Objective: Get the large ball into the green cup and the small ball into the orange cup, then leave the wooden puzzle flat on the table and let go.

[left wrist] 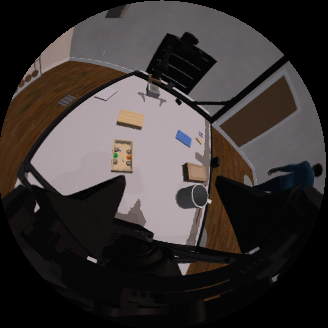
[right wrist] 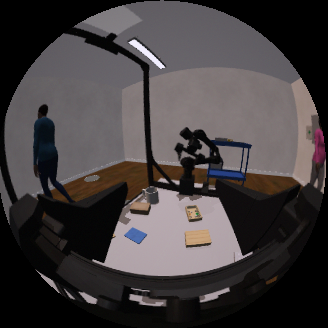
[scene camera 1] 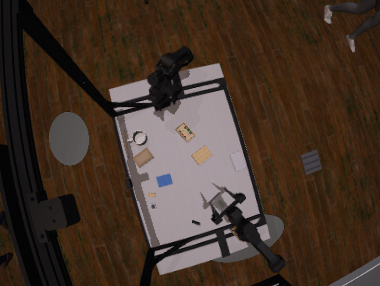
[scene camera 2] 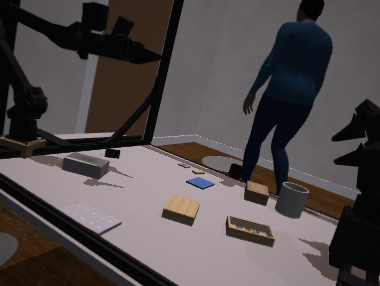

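Pixels of known places: left gripper, between the fingertips: (left wrist: pixel 171 180) (right wrist: pixel 185 163) (scene camera 1: pixel 167 107) (scene camera 2: pixel 333 150); right gripper, between the fingertips: (left wrist: pixel 191 48) (right wrist: pixel 172 185) (scene camera 1: pixel 217 195) (scene camera 2: pixel 158 56); left arm's base, origin of its link: (left wrist: pixel 124 250) (right wrist: pixel 187 176) (scene camera 2: pixel 368 218); right arm's base, origin of its link: (left wrist: pixel 154 77) (scene camera 2: pixel 21 138).
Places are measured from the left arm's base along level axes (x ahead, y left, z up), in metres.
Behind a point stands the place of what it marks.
The wooden puzzle (scene camera 1: pixel 185 132) {x 0.244, y 0.068, z -0.101 m} (scene camera 2: pixel 250 238) {x 0.229, y 0.101, z -0.112 m} (left wrist: pixel 113 164) {x 0.196, y 0.081, z -0.101 m} (right wrist: pixel 193 213) {x 0.258, y 0.074, z -0.101 m} is a shallow tray lying flat on the table. In the left wrist view its green cup (left wrist: pixel 115 155) {x 0.227, y 0.087, z -0.101 m} is at the left side and its orange cup (left wrist: pixel 128 157) {x 0.238, y 0.046, z -0.101 m} at the right side, among darker cups. Two small pale spots between the rows look like the balls, outside both coloured cups; which is larger is hard to tell. My left gripper (left wrist: pixel 171 180) {x 0.119, y 0.001, z 0.127 m} (scene camera 2: pixel 333 150) {x 0.119, y 0.001, z 0.127 m} is open and empty, raised near its own base, apart from the puzzle. My right gripper (right wrist: pixel 172 185) {x 0.604, y 0.044, z 0.242 m} (scene camera 2: pixel 159 58) {x 0.604, y 0.044, z 0.242 m} is open and empty, high at the opposite end.
A grey mug (scene camera 2: pixel 291 200) {x 0.175, y -0.159, z -0.068 m} (right wrist: pixel 152 195) {x 0.210, y -0.177, z -0.055 m} and a brown box (scene camera 2: pixel 257 192) {x 0.279, y -0.174, z -0.085 m} (left wrist: pixel 194 172) {x 0.279, y -0.209, z -0.085 m} stand near one edge. A striped wooden block (scene camera 1: pixel 202 155) {x 0.412, y 0.109, z -0.098 m} (scene camera 2: pixel 181 209) {x 0.400, y 0.135, z -0.098 m}, a blue pad (scene camera 1: pixel 164 180) {x 0.464, y -0.159, z -0.115 m} (scene camera 2: pixel 200 183) {x 0.459, y -0.146, z -0.115 m}, a white sheet (scene camera 2: pixel 92 218) {x 0.520, y 0.310, z -0.113 m} and a grey box (scene camera 2: pixel 86 165) {x 0.703, y 0.131, z -0.090 m} lie around. Black frame posts border the table.
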